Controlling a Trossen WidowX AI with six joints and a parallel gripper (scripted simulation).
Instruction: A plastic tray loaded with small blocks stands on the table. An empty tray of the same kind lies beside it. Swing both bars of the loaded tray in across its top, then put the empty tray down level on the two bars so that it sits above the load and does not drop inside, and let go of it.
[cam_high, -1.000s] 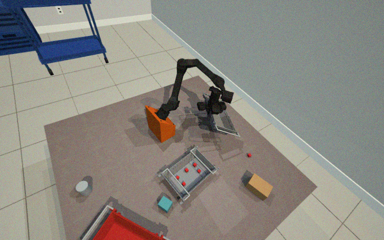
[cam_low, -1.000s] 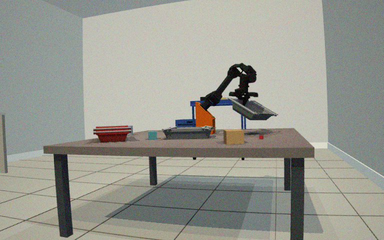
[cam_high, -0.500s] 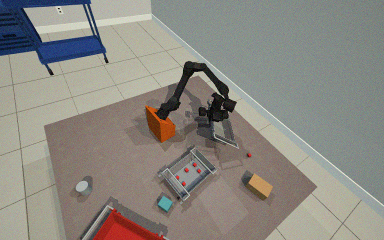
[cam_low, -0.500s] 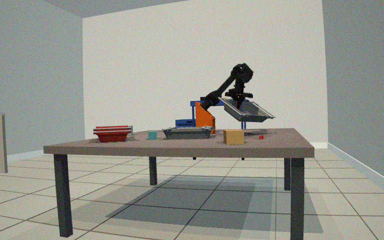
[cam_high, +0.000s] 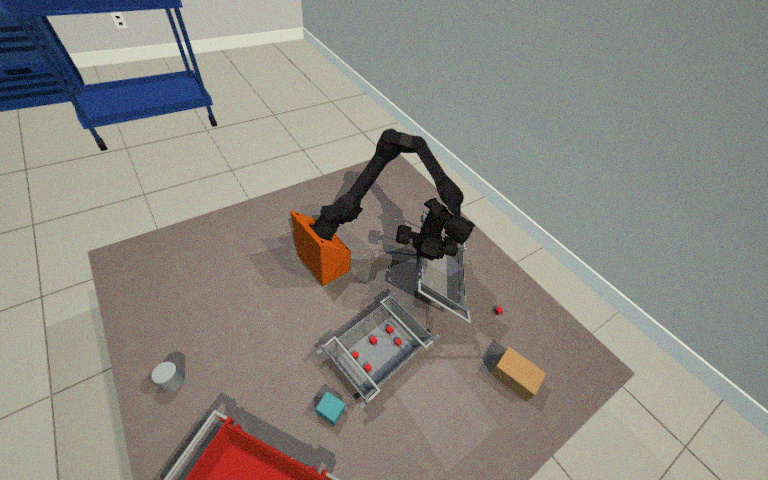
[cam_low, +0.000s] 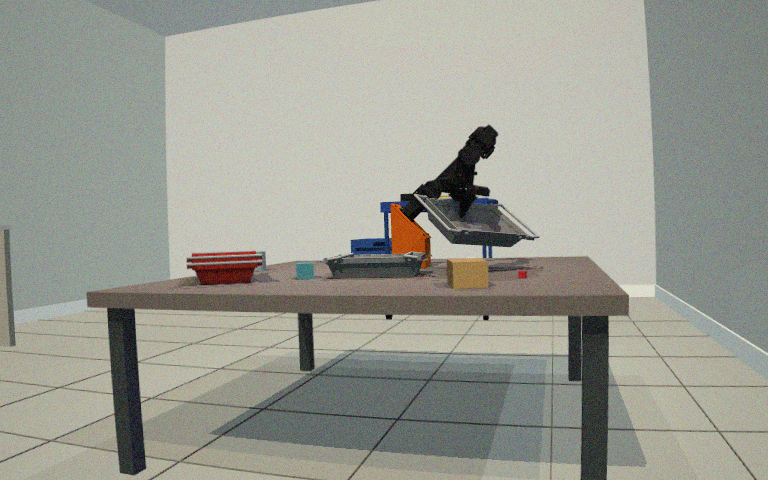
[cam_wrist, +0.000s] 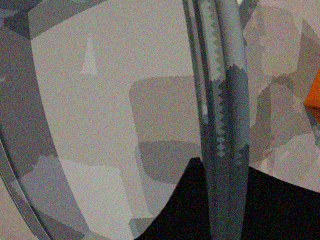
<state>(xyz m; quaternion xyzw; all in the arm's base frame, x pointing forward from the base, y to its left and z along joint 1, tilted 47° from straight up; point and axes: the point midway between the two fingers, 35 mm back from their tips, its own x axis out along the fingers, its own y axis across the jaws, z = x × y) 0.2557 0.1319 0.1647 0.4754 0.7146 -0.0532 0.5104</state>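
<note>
My gripper tip is 6 cm to the right of the tray and 6 cm short of it. The rest, counted from my gripper tip: teal cube: 45 cm to the right, 16 cm ahead, 14 cm below; tan box: 42 cm ahead, 14 cm below, 4 cm to the left; grey cylinder: 74 cm to the right, 16 cm behind, 13 cm below.
</note>
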